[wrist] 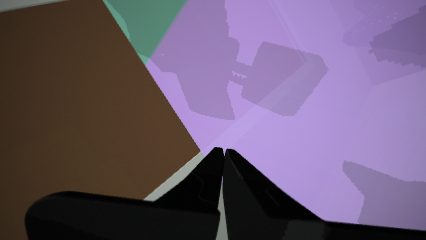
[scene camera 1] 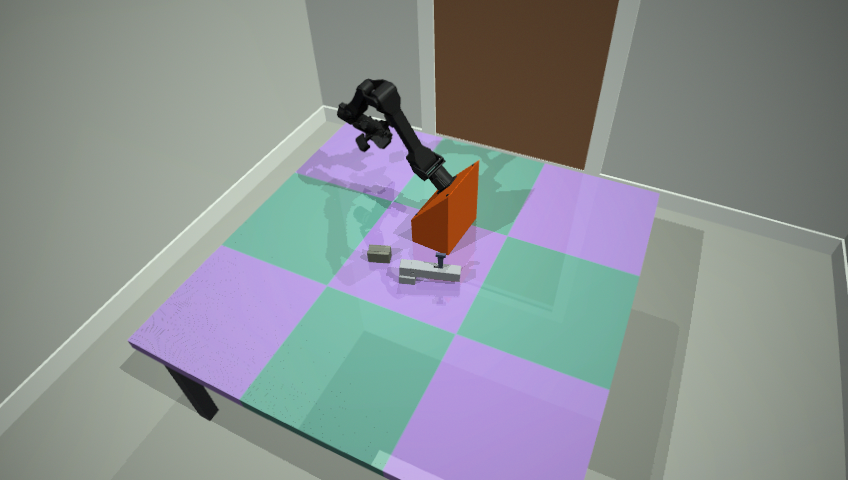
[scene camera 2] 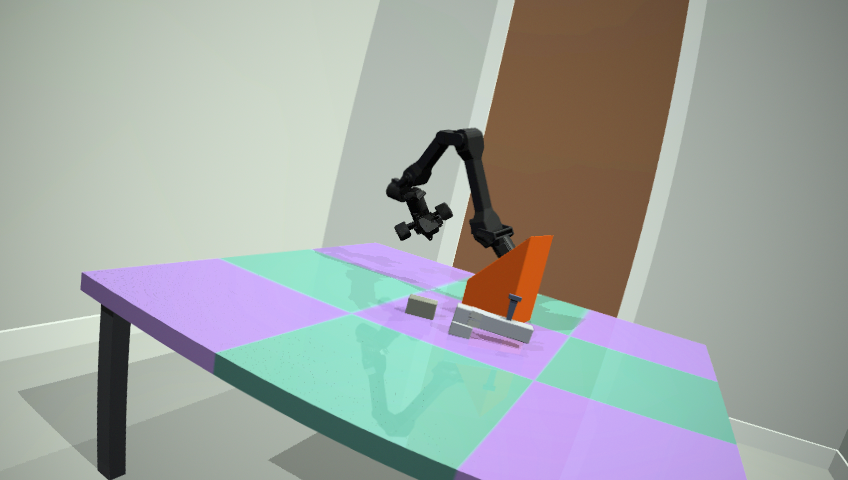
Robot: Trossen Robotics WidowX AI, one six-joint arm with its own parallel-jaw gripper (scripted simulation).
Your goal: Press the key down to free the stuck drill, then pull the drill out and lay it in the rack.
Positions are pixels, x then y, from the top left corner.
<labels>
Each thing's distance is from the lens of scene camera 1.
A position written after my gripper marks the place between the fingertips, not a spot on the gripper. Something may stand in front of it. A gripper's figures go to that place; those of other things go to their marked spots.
my gripper [scene camera 1: 390, 137]: 2.06 m
light grey long fixture [scene camera 1: 409, 269]: 1.60 m
</labels>
